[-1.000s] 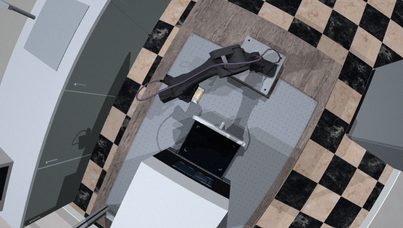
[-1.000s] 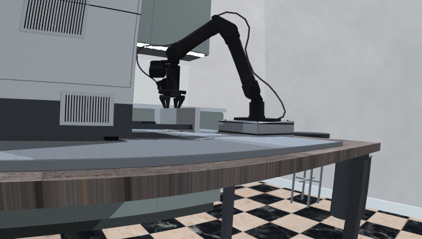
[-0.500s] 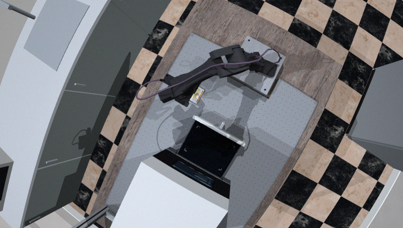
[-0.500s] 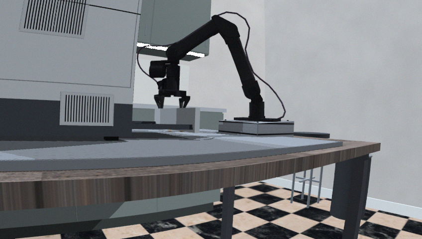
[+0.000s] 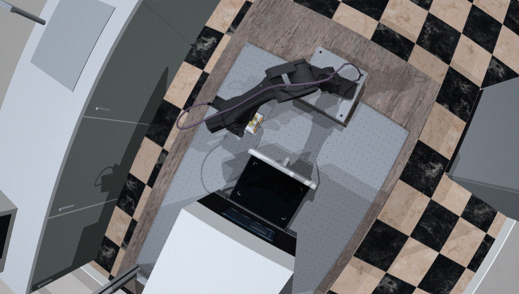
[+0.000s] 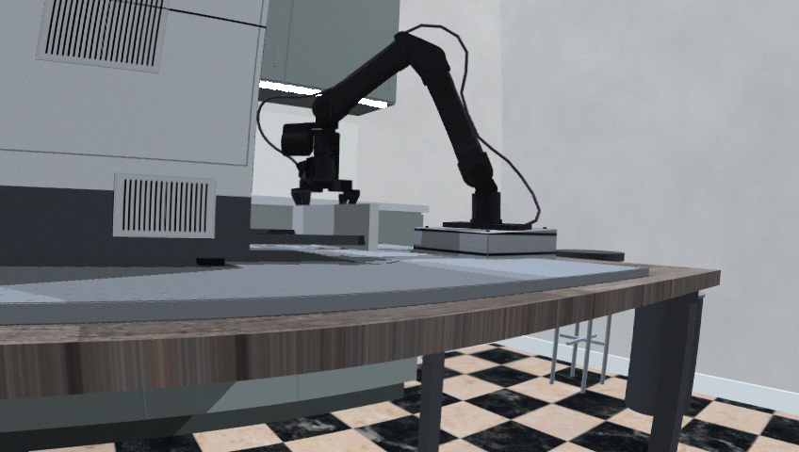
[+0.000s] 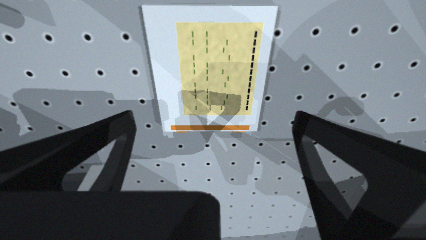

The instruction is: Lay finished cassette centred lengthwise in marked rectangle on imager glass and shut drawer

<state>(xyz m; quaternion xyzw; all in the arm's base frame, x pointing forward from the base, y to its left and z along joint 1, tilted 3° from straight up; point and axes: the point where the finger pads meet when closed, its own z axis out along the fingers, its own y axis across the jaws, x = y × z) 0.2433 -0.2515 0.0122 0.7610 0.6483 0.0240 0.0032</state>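
The cassette FINISHED is 50 mm below my hand. Also, from my hand: imager drawer (240 mm ahead, 180 mm to the left).
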